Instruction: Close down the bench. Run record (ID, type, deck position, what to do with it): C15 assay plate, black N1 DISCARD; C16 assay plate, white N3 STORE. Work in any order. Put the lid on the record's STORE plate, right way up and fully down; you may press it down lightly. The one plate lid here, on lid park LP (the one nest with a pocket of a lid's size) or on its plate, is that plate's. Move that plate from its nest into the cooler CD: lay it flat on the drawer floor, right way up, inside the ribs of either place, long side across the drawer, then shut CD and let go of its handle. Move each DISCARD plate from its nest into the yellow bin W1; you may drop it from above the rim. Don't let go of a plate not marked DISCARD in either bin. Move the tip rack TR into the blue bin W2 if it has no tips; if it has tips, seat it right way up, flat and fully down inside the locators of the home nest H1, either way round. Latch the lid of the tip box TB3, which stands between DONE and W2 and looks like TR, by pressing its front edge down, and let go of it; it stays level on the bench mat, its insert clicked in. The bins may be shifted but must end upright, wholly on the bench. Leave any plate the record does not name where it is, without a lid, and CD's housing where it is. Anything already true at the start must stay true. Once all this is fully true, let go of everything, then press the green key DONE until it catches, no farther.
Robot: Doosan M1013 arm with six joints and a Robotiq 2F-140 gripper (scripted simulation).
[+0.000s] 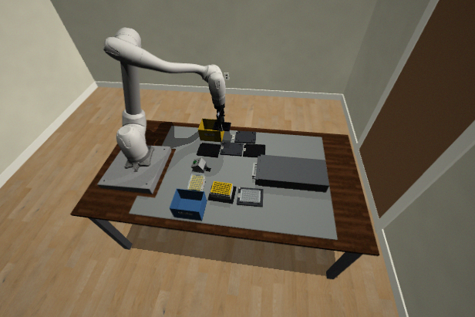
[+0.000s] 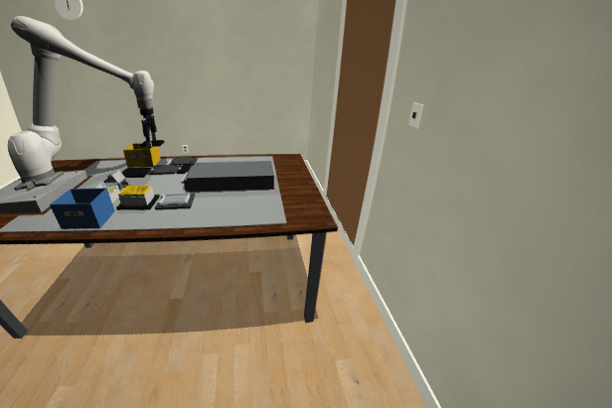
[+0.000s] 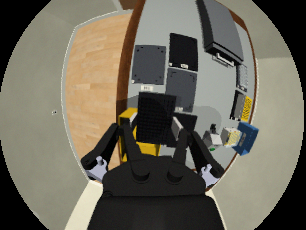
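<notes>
Now: the tip rack TR 3 cm behind my hand, 49 cm to the right of it and 11 cm below it. The rest, counted from my hand: grey nest (6 cm ahead, 11 cm to the right, 16 cm below); then yellow bin W1 (9 cm behind, 5 cm to the left, 13 cm below); then black plate (2 cm below).
</notes>
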